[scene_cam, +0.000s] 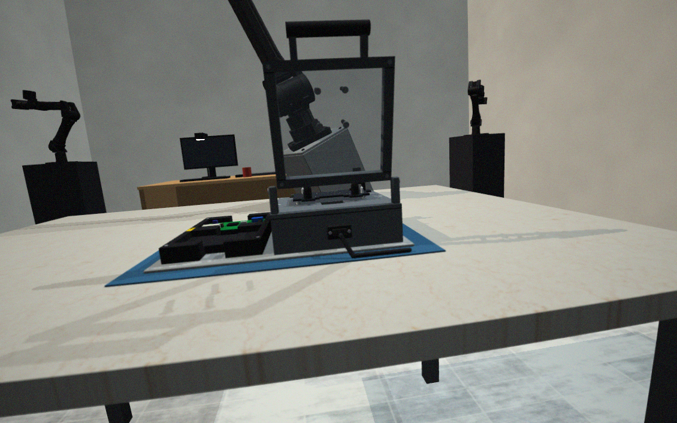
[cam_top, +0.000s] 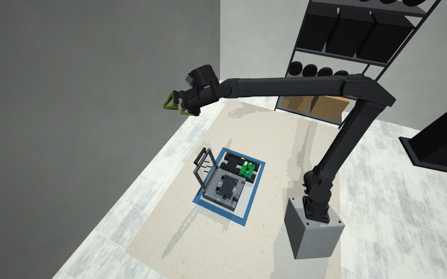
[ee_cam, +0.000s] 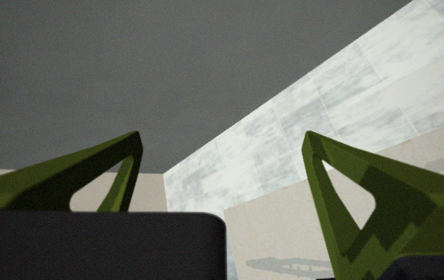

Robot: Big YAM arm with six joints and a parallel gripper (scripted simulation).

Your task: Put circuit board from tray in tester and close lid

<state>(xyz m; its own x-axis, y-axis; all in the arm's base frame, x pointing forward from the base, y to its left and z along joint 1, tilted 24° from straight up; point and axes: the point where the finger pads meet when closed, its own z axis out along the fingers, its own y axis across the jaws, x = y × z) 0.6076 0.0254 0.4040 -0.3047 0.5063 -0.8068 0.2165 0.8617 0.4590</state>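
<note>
The green circuit board is 340 mm behind my hand, 80 mm to the right of it and 450 mm below it. Round my hand: latch hook 310 mm behind, 150 mm to the left, 380 mm below; dark plate 250 mm behind, 90 mm to the left, 400 mm below; clear lid 140 mm behind, 60 mm to the left, 290 mm below.
</note>
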